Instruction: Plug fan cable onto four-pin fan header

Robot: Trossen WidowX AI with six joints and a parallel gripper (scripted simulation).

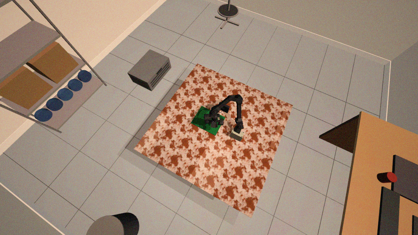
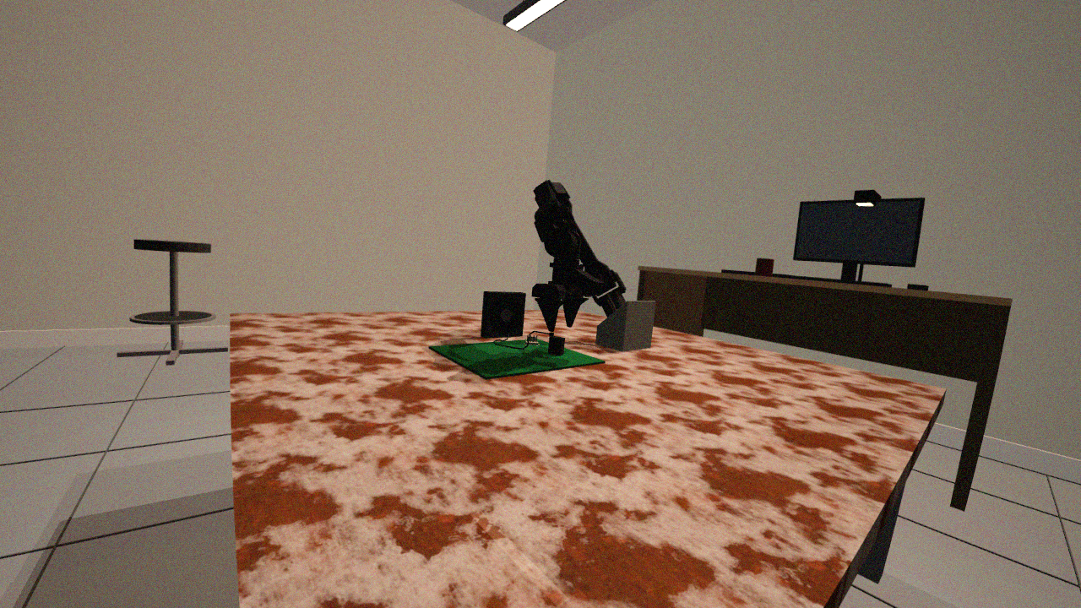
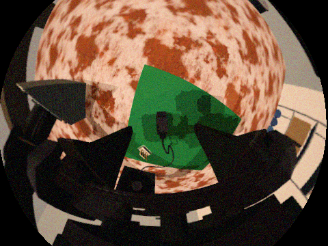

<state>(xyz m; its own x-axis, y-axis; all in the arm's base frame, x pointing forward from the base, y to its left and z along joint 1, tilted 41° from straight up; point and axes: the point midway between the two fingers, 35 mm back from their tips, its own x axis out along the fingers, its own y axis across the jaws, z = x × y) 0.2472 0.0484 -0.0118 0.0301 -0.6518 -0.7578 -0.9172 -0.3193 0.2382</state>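
Now: gripper tip 40 mm above the black plug and 10 mm to the left of it. The rest, counted from my gripper tip: green board (90 mm ahead, 80 mm below, 40 mm to the right); white four-pin header (110 mm to the right, 60 mm below, 10 mm behind); black fan (230 mm to the right).
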